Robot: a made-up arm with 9 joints.
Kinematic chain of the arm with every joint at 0, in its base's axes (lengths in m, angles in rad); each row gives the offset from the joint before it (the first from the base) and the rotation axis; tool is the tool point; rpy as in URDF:
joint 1: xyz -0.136 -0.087 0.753 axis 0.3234 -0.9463 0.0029
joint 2: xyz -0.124 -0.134 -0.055 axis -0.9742 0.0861 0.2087
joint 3: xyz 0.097 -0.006 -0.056 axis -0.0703 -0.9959 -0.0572
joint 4: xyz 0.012 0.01 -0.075 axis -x
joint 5: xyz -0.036 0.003 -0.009 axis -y
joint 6: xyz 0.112 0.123 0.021 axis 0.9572 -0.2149 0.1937
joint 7: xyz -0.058 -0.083 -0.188 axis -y
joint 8: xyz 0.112 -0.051 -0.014 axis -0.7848 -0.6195 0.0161
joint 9: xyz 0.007 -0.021 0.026 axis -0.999 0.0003 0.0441
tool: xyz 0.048 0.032 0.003 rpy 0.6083 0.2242 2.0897
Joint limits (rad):
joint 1: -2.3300..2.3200
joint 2: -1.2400..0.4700
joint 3: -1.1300..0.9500
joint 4: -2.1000..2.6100
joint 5: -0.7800..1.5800
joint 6: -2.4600..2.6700
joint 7: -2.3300..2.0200
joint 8: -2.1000..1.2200
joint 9: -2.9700..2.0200
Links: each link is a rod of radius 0.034 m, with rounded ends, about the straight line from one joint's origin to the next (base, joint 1, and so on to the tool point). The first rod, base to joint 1, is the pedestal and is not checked.
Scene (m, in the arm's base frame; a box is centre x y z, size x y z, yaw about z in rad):
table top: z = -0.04
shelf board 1: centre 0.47 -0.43 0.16 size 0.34 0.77 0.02 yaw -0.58
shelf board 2: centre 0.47 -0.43 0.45 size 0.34 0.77 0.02 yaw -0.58
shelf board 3: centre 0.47 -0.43 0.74 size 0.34 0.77 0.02 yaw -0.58
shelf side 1: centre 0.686 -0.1 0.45 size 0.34 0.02 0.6 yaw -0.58
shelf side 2: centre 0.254 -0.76 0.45 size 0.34 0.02 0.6 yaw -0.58
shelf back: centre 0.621 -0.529 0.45 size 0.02 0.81 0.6 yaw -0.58
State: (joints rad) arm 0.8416 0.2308 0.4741 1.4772 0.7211 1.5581 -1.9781 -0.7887 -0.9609
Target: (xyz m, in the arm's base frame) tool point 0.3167 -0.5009 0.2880
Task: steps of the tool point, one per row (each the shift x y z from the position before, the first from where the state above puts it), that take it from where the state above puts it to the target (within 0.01 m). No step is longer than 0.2 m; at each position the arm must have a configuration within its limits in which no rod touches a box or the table.
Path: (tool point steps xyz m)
1: -0.0619 0.0368 -0.0139
2: -0.0797 0.0620 0.0011
3: -0.1018 0.0606 0.0129
4: 0.0004 -0.1044 -0.1123
5: -0.0590 -0.0769 -0.1088
6: -0.0955 -0.0483 -0.0808
7: 0.0736 -0.0468 -0.0233
8: 0.0683 -0.0479 -0.0003
9: 0.0631 -0.0396 0.0236

